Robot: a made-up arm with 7 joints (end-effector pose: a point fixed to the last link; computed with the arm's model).
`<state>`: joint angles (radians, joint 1 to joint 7).
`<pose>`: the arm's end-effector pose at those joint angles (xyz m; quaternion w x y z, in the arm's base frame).
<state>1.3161 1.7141 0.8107 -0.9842 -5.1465 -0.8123 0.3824</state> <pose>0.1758 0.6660 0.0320 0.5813 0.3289 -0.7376 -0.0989</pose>
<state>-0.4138 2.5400 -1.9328 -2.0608 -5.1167 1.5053 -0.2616</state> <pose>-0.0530 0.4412 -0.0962 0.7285 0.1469 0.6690 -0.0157</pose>
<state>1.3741 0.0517 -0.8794 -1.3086 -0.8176 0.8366 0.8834</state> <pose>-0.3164 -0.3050 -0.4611 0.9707 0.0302 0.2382 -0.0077</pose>
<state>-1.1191 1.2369 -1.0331 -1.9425 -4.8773 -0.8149 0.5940</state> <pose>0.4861 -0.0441 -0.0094 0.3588 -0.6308 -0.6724 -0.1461</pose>
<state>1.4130 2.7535 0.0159 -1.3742 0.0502 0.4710 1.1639</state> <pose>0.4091 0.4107 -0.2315 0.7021 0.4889 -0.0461 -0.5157</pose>
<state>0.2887 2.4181 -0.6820 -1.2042 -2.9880 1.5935 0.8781</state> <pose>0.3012 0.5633 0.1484 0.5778 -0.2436 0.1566 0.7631</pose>
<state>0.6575 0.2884 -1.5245 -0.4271 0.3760 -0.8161 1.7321</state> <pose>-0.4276 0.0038 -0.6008 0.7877 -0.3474 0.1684 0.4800</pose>
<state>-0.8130 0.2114 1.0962 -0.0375 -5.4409 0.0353 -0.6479</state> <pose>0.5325 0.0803 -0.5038 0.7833 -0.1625 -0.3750 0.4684</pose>
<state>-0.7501 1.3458 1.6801 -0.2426 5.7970 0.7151 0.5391</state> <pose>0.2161 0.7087 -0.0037 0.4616 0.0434 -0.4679 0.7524</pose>
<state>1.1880 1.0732 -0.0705 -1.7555 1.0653 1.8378 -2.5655</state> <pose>-0.0738 0.3443 -0.4065 0.3177 -0.6130 0.1166 -0.7139</pose>
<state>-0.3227 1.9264 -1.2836 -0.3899 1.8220 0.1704 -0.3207</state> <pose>0.0812 0.7205 0.1410 0.7255 0.6433 -0.1974 0.1446</pose>
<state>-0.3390 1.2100 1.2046 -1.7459 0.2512 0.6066 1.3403</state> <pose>0.1134 0.4251 0.3135 0.1262 -0.1212 -0.9211 0.3478</pose>
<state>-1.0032 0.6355 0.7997 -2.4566 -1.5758 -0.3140 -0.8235</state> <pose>0.1167 0.1607 0.2664 0.1676 -0.9737 0.0026 -0.1545</pose>
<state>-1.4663 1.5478 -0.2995 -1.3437 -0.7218 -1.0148 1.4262</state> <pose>0.3262 0.2500 0.4778 0.2400 0.1548 -0.7366 -0.6131</pose>
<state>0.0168 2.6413 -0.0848 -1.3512 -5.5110 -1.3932 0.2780</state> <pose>0.4182 0.2598 0.3911 0.1942 0.0981 -0.5998 -0.7700</pose>
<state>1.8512 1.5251 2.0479 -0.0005 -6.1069 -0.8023 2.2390</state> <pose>-0.2809 0.6091 0.3028 0.2747 0.1703 -0.8842 0.3372</pose>
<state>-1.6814 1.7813 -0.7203 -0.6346 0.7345 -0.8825 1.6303</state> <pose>0.2272 0.5501 0.4159 0.0665 -0.2907 -0.9508 -0.0841</pose>
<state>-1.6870 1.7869 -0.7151 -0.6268 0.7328 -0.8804 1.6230</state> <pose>0.2201 0.5534 0.4164 0.0601 -0.2835 -0.9536 -0.0815</pose>
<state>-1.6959 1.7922 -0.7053 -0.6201 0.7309 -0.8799 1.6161</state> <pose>0.2118 0.5559 0.4182 0.0501 -0.2779 -0.9559 -0.0809</pose>
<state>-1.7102 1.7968 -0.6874 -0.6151 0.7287 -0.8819 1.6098</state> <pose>0.2016 0.5572 0.4221 0.0339 -0.2750 -0.9572 -0.0833</pose>
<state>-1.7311 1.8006 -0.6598 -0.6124 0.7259 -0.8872 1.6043</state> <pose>0.1889 0.5570 0.4285 0.0103 -0.2753 -0.9571 -0.0899</pose>
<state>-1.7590 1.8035 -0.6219 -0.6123 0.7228 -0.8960 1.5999</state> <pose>0.1733 0.5554 0.4370 0.0214 0.2789 0.9548 0.1006</pose>
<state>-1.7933 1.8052 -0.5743 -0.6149 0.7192 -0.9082 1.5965</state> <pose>0.1548 0.5527 0.4471 0.0604 0.2852 0.9496 0.1153</pose>
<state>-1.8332 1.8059 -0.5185 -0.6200 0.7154 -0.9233 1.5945</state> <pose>0.1332 0.5492 0.4577 0.1059 0.2932 0.9407 0.1335</pose>
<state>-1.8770 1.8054 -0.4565 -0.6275 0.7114 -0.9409 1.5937</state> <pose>0.1091 0.5452 0.4678 0.1558 0.3020 0.9277 0.1543</pose>
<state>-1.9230 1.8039 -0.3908 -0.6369 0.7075 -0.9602 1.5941</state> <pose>0.0831 0.5414 0.4764 0.2081 0.3104 0.9105 0.1768</pose>
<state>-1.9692 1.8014 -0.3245 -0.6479 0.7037 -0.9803 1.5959</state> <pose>0.0564 0.5380 0.4829 0.2601 0.3178 0.8896 0.1998</pose>
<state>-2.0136 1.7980 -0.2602 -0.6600 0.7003 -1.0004 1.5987</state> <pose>0.0303 0.5350 0.4871 0.3097 0.3236 0.8660 0.2223</pose>
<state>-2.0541 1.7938 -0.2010 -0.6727 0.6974 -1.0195 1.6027</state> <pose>0.0063 0.5326 0.4892 0.3543 0.3279 0.8413 0.2434</pose>
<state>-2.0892 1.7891 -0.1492 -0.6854 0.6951 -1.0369 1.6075</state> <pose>-0.0146 0.5306 0.4897 0.3923 0.3309 0.8172 0.2624</pose>
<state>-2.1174 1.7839 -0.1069 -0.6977 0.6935 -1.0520 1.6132</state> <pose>-0.0312 0.5286 0.4895 0.4223 0.3332 0.7955 0.2790</pose>
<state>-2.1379 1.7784 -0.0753 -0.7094 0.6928 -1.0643 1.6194</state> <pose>-0.0432 0.5263 0.4896 0.4438 0.3355 0.7776 0.2930</pose>
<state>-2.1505 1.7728 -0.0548 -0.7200 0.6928 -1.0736 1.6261</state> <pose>-0.0502 0.5236 0.4904 0.4568 0.3384 0.7643 0.3044</pose>
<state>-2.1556 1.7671 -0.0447 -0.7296 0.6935 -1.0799 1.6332</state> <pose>-0.0527 0.5203 0.4924 0.4619 0.3421 0.7559 0.3134</pose>
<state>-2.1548 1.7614 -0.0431 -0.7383 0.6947 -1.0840 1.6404</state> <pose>-0.0514 0.5165 0.4954 0.4607 0.3468 0.7515 0.3206</pose>
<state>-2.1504 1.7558 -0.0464 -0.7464 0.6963 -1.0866 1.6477</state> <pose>-0.0479 0.5123 0.4990 0.4560 0.3520 0.7494 0.3265</pose>
